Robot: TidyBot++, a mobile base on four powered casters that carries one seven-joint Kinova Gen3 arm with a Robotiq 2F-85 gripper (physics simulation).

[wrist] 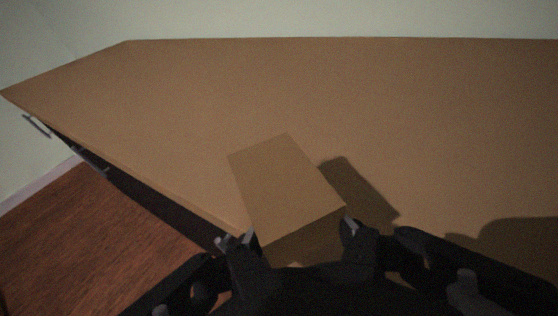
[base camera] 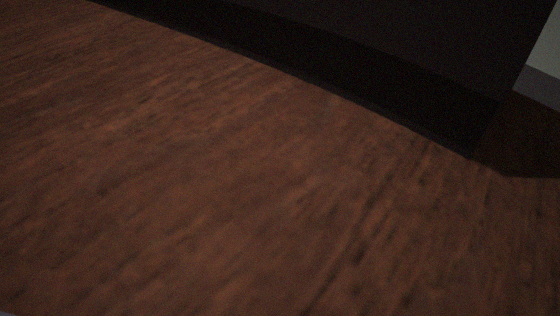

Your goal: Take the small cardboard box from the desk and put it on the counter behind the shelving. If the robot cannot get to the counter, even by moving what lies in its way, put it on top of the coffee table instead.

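Places are measured from the arm's base along level axes (x ahead, y left, z up), in centimetres.
Where they show: gripper, fingertip midpoint: (wrist: 299, 232).
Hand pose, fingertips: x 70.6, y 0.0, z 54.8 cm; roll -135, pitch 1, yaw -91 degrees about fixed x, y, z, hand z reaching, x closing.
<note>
After its pixels a point has its place.
My gripper (wrist: 299, 232) {x 70.6, y 0.0, z 54.8 cm} is shut on the small cardboard box (wrist: 285, 187) {x 72.4, y 0.4, z 58.3 cm}, with one finger at each side of its near end, in the lower middle of the wrist view. The box is tan and has a plain top face. It is over a wide tan counter top (wrist: 400, 110) {x 88.3, y -17.7, z 51.3 cm}, near its front left edge. The box's shadow lies on the counter top to its right. Whether the box's underside touches the top is hidden. The desk, the coffee table and the shelving cannot be made out.
Dark cabinet fronts with metal handles (wrist: 37, 125) are below the counter top's left edge. A pale wall (wrist: 300, 17) {x 136.5, y -10.8, z 56.3 cm} stands behind it. Reddish wood floor (wrist: 90, 235) {x 132.9, y 139.6, z -39.7 cm} (base camera: 225, 175) {x 43.0, y 7.0, z -39.7 cm} shows. In the base camera view a dark cabinet base (base camera: 350, 65) {x 69.1, y -13.9, z -31.9 cm} crosses the top, close ahead.
</note>
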